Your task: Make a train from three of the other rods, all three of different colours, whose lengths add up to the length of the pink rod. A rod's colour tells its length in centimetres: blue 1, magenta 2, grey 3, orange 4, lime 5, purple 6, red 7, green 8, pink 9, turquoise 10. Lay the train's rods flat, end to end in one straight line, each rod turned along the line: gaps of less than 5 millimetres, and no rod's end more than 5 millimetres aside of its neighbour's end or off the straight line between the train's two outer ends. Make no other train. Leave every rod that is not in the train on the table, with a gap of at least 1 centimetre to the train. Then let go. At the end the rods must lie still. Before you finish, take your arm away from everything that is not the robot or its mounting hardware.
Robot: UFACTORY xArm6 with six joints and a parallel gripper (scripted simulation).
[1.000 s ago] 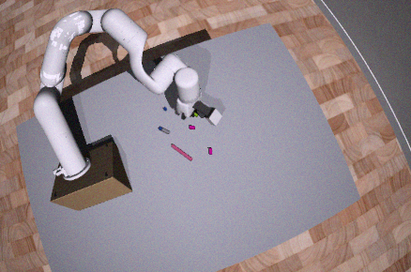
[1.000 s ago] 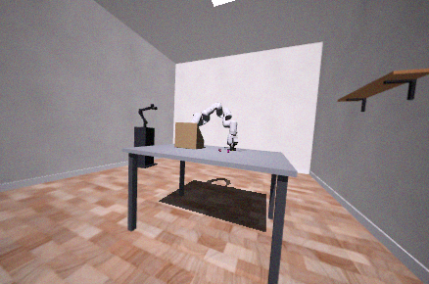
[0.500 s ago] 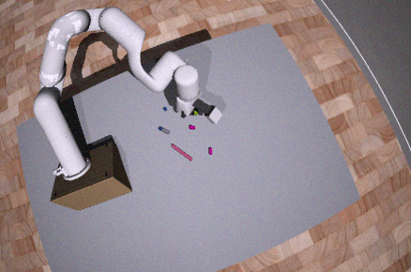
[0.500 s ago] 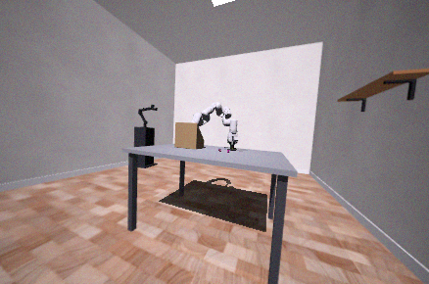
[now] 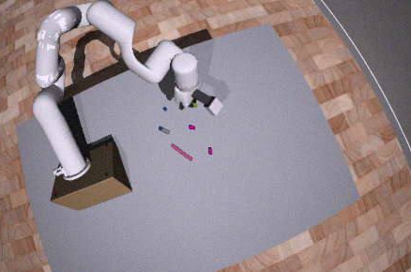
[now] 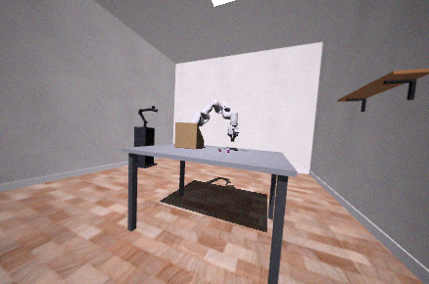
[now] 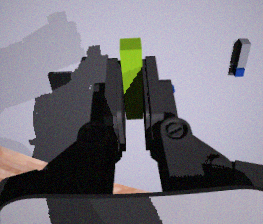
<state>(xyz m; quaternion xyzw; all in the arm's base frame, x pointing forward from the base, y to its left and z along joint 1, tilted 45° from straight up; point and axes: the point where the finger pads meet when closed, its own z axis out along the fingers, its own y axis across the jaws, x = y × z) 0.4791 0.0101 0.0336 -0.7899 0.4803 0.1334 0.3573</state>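
Now: the grey rod 12 cm behind my hand, 11 cm below it and 1 cm to the right of it. Round my hand: lime rod 2 cm below; then pink rod 12 cm to the right, 11 cm below, 11 cm behind.
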